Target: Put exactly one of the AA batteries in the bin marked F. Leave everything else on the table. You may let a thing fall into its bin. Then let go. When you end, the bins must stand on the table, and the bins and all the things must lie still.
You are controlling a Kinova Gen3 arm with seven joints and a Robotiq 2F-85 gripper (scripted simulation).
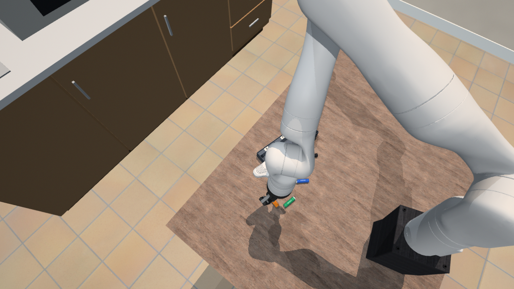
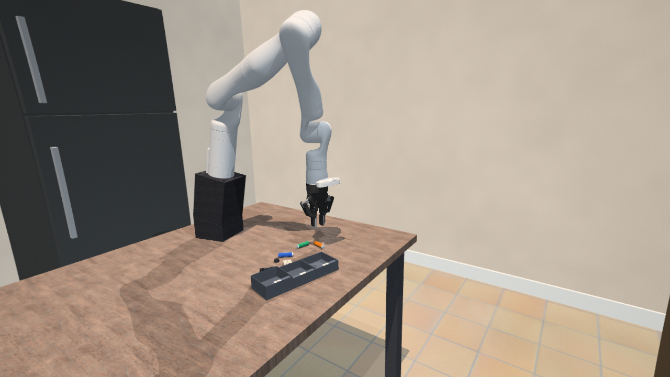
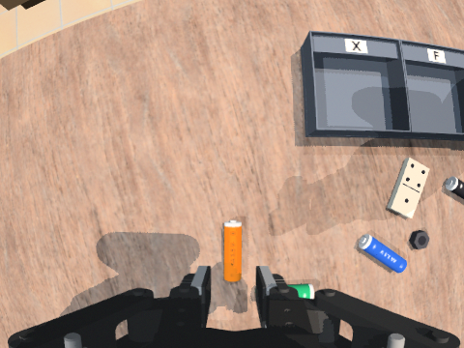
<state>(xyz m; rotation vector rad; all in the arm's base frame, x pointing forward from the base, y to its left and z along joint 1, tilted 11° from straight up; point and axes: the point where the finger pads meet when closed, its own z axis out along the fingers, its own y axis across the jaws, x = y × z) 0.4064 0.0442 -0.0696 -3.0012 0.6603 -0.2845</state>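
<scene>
Right now my hand is 9 cm above the orange AA battery. From my hand the other things lie so: green battery (5 cm behind, 3 cm to the right, 9 cm below); blue battery (6 cm behind, 12 cm to the right, 9 cm below); white domino (2 cm behind, 17 cm to the right, 9 cm below).
</scene>
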